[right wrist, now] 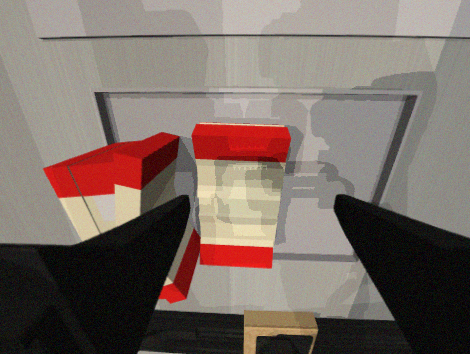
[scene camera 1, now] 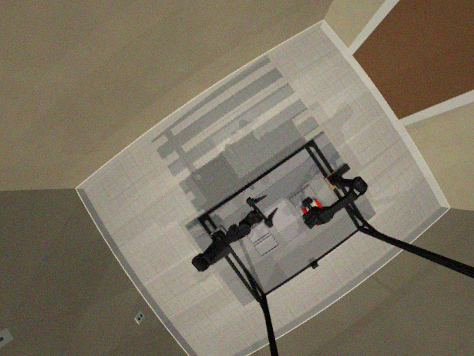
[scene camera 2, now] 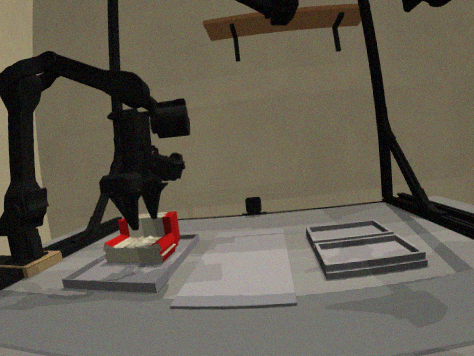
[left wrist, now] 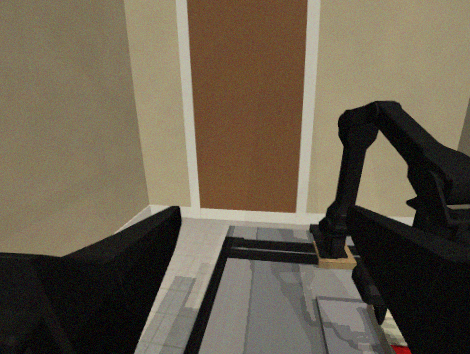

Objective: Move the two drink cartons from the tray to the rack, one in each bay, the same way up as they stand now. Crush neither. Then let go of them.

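Places are measured from the left arm's base along level axes (x ahead, y left, z up), in metres.
Where they show: left gripper, fingertip midpoint: (scene camera 1: 272,201) (left wrist: 263,214); right gripper, fingertip midpoint: (right wrist: 261,201) (scene camera 1: 309,209) (scene camera 2: 145,224); left arm's base, link origin: (scene camera 1: 219,235); right arm's base, link origin: (right wrist: 278,349) (scene camera 1: 334,180) (scene camera 2: 27,257) (left wrist: 333,250).
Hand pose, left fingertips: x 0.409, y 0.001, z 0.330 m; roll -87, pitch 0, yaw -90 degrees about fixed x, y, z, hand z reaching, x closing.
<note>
Each offset is from my left fingertips to the top centre of the thing. "spot": to the spot under its first point.
One cream carton with red ends {dy -0.276, dx +0.199, dz -0.336 m} (scene camera 2: 132,255) (right wrist: 240,205) lies flat on the tray {dy -0.268, dx +0.197, dz -0.357 m} (scene camera 2: 110,286) (right wrist: 255,92) (left wrist: 345,299). The second carton {spot: dy -0.328, dx +0.141, dz -0.330 m} (scene camera 2: 172,230) (right wrist: 127,167) is behind it in scene camera 2 and rises higher. In the right wrist view it is at the left, turned askew and partly hidden by a finger. My right gripper (scene camera 2: 145,221) (right wrist: 261,201) is open and empty, low over the cartons, fingers pointing down. My left gripper (scene camera 1: 270,204) (left wrist: 263,214) is open and empty, raised away from the tray. The two-bay rack {dy -0.221, dx -0.210, dz -0.353 m} (scene camera 2: 377,267) has both bays empty.
A pale flat panel (scene camera 2: 240,270) lies between tray and rack. The right arm's wooden base block (scene camera 2: 42,263) (right wrist: 280,320) stands near the tray. Black frame posts (scene camera 2: 382,125) rise around the table. A brown shelf (scene camera 2: 310,22) is on the wall.
</note>
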